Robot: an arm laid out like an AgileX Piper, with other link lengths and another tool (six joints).
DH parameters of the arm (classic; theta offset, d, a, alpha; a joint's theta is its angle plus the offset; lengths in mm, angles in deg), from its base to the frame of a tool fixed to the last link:
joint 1: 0 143.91 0 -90
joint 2: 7.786 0 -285.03 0
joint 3: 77.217 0 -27.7 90
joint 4: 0 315.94 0 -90
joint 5: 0 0 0 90
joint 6: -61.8 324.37 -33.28 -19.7
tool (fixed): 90 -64.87 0 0
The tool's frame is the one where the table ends.
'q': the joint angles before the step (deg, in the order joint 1, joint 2, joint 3, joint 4, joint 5, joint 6). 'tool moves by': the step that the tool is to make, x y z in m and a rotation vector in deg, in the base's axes. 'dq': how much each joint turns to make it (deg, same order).
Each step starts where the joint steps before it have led.
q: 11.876 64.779 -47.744 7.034 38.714 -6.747
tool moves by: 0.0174 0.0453 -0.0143 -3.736 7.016 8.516
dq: 4.345 12.391 -12.238 0.190 7.956 -4.002
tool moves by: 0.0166 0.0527 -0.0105 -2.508 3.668 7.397
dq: 5.231 10.940 -11.385 -0.499 4.916 -1.702
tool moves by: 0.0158 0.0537 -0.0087 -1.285 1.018 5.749
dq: 4.880 9.438 -10.199 -0.577 2.276 -0.565
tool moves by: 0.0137 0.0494 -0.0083 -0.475 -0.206 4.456
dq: 3.932 8.268 -9.343 -0.385 1.157 -0.373
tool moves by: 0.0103 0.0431 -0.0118 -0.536 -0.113 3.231
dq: 3.244 7.778 -9.029 -0.664 1.423 0.280
